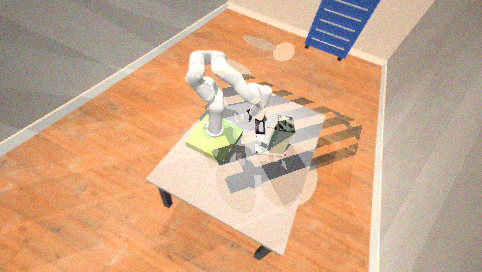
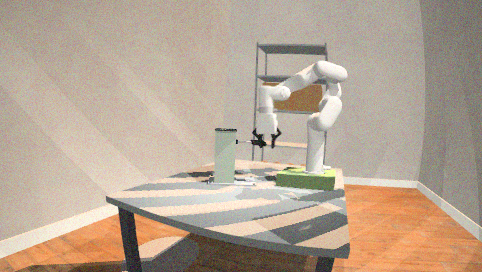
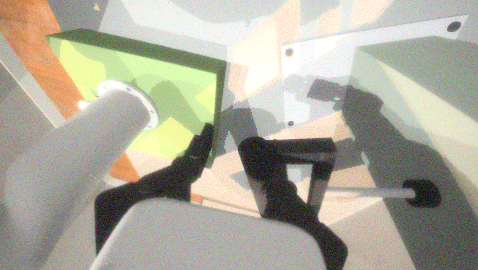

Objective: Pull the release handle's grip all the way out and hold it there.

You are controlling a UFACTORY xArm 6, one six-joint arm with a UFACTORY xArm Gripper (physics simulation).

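Note:
The release handle is a black rectangular loop (image 1: 256, 125) (image 2: 258, 143) (image 3: 300, 146) whose round grip bar (image 3: 253, 172) is on the side away from a pale green box (image 1: 281, 139) (image 2: 225, 156) (image 3: 435, 95). A long stretch of its pale rod (image 2: 244, 142) (image 3: 370, 192) shows between the loop and the black collar (image 3: 424, 193) on the box. My gripper (image 1: 254, 119) (image 2: 267, 144) (image 3: 240, 142) is open and points down around the grip bar. One finger is inside the loop, its tip partly hidden; the other is outside, with a visible gap to the bar.
The box stands on a white bolted plate (image 2: 245, 183) (image 3: 320, 55) on the table (image 1: 215, 200) (image 2: 165, 220). The arm's green base block (image 1: 200, 143) (image 2: 300, 180) (image 3: 185, 77) is beside it. A blue cabinet (image 1: 340, 27) and a grey shelf rack (image 2: 292, 49) stand by the walls.

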